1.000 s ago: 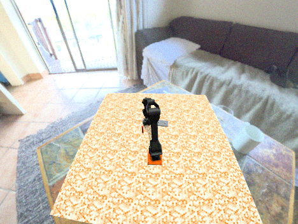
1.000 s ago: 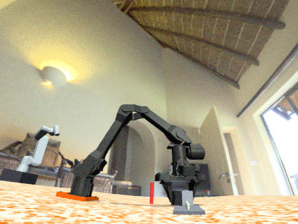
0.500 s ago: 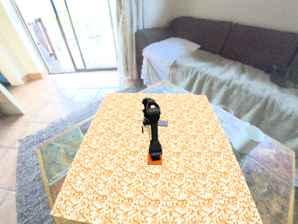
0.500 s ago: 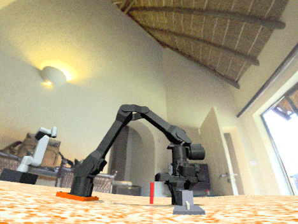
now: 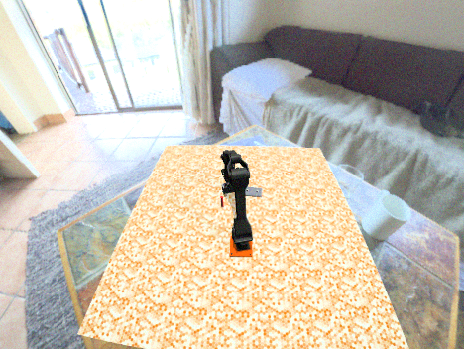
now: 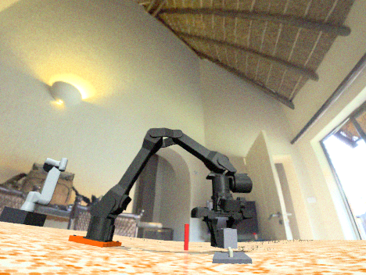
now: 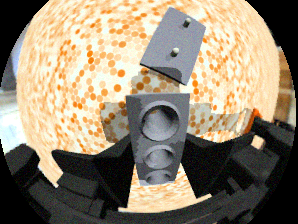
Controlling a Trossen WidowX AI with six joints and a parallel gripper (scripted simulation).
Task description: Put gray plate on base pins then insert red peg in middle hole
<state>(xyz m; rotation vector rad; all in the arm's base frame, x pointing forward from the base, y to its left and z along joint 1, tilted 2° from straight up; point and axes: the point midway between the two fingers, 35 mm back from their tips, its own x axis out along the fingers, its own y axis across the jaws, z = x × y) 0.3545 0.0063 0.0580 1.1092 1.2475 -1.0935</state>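
Now: the gray base 3 cm behind my gripper tip, 13 cm to the right of it and 1 cm below it. Also, from my gripper tip: gray plate (3 cm above); then red peg (10 cm behind, 6 cm to the left, 2 cm above).
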